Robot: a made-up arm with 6 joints.
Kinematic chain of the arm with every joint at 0, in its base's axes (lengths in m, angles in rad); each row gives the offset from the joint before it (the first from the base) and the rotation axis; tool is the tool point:
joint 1: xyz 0 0 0.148 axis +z
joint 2: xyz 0 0 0 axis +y
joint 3: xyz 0 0 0.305 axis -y
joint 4: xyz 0 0 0 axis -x
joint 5: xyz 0.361 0 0 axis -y
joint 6: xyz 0 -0.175 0 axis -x
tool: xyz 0 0 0
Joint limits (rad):
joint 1: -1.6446..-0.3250
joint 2: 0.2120..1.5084
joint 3: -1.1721..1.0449
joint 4: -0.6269..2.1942
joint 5: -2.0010..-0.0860
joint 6: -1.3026..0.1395
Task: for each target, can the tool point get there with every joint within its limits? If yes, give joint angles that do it. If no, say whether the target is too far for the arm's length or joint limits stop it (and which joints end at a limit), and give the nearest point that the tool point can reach.
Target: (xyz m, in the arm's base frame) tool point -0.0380 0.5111 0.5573
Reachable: no: joint limits stop it (at a limit: joint 1, joint 2, joint 3, joint 4) | nearest point 0.2240 0.0323 0.8089 | short by 0.601 m
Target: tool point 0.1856 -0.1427 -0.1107
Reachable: yes | joints -0.9351 1.1153 -1.0025 1.9489 -1.0305 -0.1899
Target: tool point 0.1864 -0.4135 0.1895
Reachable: yes | joints -1.1864 0.4353 -0.6407 1.6724 -1.3691 -0.1632
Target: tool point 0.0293 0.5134 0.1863
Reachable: no: joint limits stop it (at a limit: joint 1, joint 2, joint 3, joint 4) | nearest point -0.1366 0.0748 0.0983 | short by 0.477 m
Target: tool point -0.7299 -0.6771 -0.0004
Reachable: no: too far | nearest point -0.2209 -0.6178 0.0193 | short by 0.513 m
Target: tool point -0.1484 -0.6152 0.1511
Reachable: yes | joints -1.5389 1.1000 0.8549 -0.2844 -1.5122 -0.6152
